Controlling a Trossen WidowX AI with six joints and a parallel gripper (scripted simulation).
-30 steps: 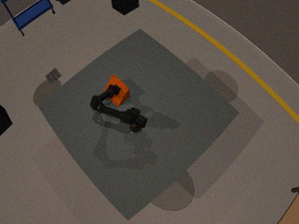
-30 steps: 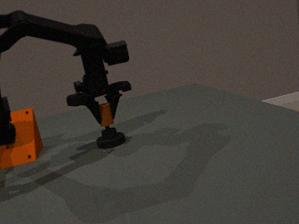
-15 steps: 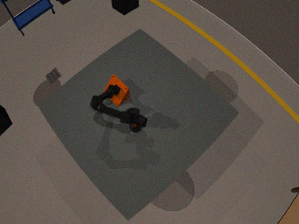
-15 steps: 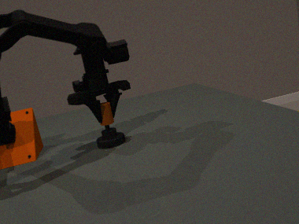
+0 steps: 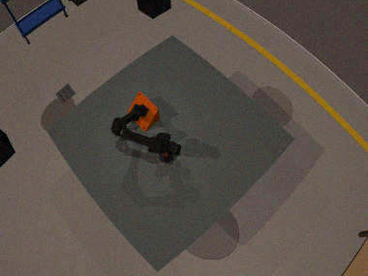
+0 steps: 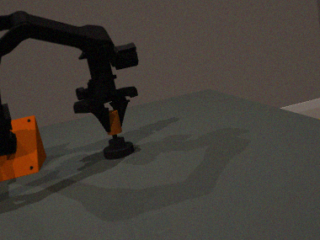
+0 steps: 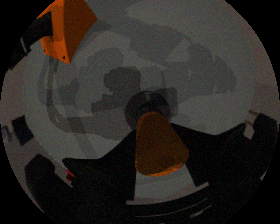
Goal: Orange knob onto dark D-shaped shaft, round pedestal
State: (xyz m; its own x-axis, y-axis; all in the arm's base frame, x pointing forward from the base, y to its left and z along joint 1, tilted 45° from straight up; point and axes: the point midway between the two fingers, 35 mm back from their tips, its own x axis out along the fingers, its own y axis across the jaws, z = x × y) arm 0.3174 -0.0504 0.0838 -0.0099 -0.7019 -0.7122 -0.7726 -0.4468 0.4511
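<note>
Now: gripper tip 20 mm below the knob. The rest, counted from my gripper tip: dark pedestal 40 mm below.
</note>
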